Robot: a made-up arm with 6 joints.
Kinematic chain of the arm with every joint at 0, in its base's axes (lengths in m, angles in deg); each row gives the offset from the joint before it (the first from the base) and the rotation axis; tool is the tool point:
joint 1: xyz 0 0 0.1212 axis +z
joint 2: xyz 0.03 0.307 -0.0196 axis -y
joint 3: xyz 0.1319 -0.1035 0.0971 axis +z
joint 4: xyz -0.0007 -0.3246 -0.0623 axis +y
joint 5: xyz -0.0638 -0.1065 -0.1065 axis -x
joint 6: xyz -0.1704 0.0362 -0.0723 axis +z
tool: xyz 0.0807 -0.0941 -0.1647
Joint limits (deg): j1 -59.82..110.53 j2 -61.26..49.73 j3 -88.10..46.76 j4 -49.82..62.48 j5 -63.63..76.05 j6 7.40..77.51
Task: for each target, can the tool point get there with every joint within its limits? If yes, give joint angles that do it. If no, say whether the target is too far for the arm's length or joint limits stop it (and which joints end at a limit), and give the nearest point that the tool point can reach.
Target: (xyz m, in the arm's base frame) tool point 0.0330 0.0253 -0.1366
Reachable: yes | joints 53.12 31.13 -15.10 15.12 -37.58 41.38
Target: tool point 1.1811 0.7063 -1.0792
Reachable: no: too far | nearest point 0.4948 0.2959 -0.3772 | short by 1.064 m
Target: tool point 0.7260 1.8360 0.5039
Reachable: no: too far | nearest point 0.2727 0.6897 0.2488 | short by 1.259 m
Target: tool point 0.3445 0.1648 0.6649
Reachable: no: joint limits stop it (at a limit: joint 2, joint 3, joint 4, joint 5, joint 6) | nearest point 0.4245 0.2031 0.5551 | short by 0.141 m
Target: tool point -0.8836 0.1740 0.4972
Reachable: no: joint limits stop it (at a limit: joint 3, joint 4, joint 6) | nearest point -0.6087 0.1199 0.3806 | short by 0.303 m
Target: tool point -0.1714 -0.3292 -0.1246
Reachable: yes | joints 29.18 -5.33 -47.85 -24.37 45.19 27.25
